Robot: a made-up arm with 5 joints. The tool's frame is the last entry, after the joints.
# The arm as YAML. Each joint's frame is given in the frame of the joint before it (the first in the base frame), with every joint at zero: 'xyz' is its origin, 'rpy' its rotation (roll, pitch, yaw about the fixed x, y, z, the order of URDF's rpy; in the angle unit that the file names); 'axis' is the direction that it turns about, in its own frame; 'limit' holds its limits. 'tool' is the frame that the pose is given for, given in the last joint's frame.
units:
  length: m
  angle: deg
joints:
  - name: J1
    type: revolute
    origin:
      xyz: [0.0, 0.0, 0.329]
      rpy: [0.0, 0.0, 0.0]
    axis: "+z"
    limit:
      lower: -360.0
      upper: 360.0
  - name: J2
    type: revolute
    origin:
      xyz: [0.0, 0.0, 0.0]
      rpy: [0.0, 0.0, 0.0]
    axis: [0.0, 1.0, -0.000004]
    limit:
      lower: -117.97
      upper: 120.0
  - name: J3
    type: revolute
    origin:
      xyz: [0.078, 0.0, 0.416]
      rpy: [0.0, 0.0, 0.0]
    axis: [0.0, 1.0, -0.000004]
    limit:
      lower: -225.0
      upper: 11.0
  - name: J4
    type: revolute
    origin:
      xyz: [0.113, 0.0, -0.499]
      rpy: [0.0, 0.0, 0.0]
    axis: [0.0, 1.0, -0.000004]
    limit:
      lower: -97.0
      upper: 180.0
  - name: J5
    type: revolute
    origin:
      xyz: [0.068, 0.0, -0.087]
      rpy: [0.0, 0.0, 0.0]
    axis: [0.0, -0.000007, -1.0]
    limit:
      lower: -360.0
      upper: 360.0
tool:
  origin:
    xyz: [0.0, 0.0, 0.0]
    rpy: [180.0, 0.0, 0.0]
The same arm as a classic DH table. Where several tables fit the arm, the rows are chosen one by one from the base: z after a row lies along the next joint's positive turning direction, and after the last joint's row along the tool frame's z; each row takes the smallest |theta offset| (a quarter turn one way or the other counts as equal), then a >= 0, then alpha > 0; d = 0 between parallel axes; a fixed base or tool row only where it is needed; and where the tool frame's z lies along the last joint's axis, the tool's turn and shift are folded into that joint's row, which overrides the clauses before.
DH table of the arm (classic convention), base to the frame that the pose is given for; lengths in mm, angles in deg. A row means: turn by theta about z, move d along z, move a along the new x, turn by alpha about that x. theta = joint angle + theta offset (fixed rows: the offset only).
J1: a 0  alpha -90  d 329  theta offset 0
J2: a 423.2  alpha 0  d 0  theta offset -79.38
J3: a -511.6  alpha 0  d 0  theta offset -23.38
J4: a -68  alpha 90  d 0  theta offset -77.24
J5: a 0  alpha 0  d 87  theta offset 180
Joint limits (deg, base to tool): -360..360 -117.97..120 -225..11 -97..180 -360..360

